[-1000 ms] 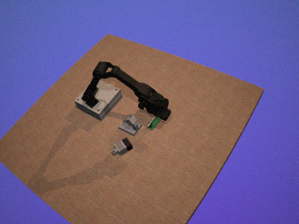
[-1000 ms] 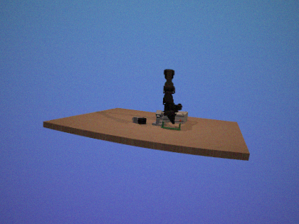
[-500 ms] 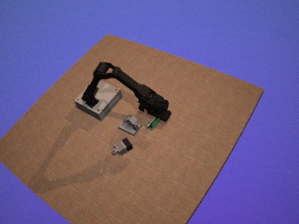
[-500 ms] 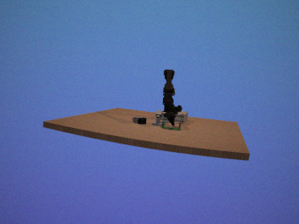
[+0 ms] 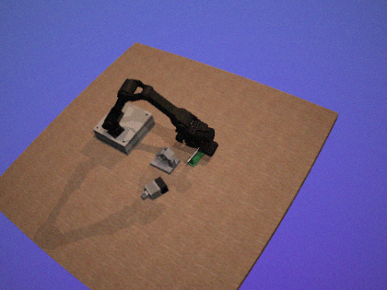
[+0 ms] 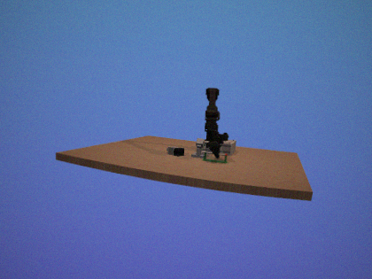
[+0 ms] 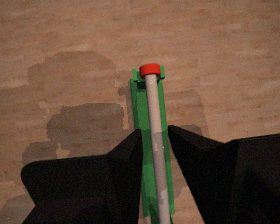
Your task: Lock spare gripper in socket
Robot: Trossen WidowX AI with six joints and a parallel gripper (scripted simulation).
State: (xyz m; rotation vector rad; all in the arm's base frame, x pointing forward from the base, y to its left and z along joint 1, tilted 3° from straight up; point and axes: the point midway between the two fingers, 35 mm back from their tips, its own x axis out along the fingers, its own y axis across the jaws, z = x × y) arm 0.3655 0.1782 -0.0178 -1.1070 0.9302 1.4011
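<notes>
The green rack is 2 cm to the right of my gripper tip. Also, from my gripper tip: spare gripper 29 cm to the right, 2 cm behind; then grey mount 14 cm to the right, 8 cm behind, 3 cm above.
</notes>
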